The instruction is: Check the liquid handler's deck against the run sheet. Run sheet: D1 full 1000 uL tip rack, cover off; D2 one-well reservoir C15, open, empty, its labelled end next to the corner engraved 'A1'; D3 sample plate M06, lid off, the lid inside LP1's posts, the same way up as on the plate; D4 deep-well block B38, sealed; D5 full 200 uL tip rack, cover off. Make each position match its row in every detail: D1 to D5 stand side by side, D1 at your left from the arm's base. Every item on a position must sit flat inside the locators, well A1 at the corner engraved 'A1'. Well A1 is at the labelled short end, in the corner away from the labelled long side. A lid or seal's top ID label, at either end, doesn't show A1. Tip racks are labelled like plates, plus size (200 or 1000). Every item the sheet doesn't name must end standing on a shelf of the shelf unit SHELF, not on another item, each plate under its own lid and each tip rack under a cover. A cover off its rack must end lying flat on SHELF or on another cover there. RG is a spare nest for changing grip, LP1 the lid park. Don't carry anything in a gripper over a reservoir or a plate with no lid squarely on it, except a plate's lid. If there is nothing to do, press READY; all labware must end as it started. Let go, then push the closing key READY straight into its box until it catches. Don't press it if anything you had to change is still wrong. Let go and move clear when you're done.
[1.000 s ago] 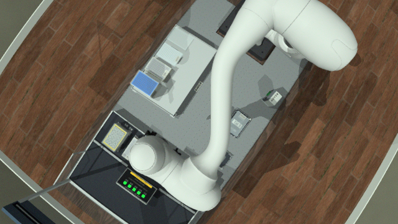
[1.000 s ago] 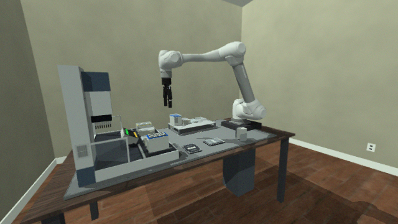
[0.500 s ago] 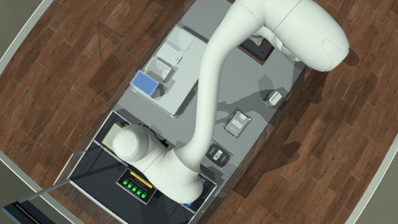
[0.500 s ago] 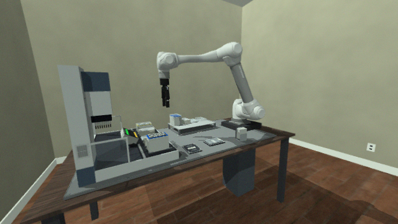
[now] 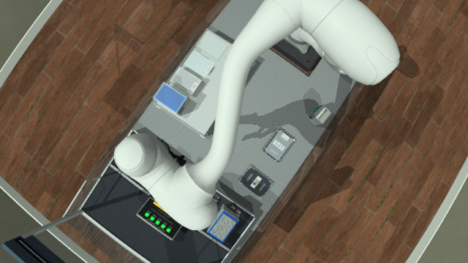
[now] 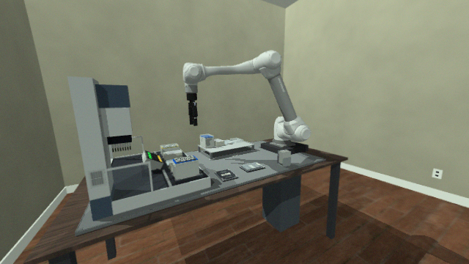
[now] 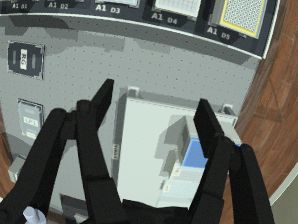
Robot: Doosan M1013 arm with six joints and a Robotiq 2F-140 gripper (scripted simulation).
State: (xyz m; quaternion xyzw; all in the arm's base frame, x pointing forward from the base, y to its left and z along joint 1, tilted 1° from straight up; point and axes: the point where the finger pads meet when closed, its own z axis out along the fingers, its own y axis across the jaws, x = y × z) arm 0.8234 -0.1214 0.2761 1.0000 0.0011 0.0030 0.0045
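Now: the yellow-rimmed tip rack 16 cm ahead of my hand, 15 cm to the right of it and 22 cm below it. The rest, counted from my hand: well plate: 16 cm ahead, 11 cm to the left, 25 cm below; then cream reservoir: 16 cm ahead, 23 cm to the left, 25 cm below; then pale deep-well block: 17 cm ahead, 2 cm to the right, 24 cm below.
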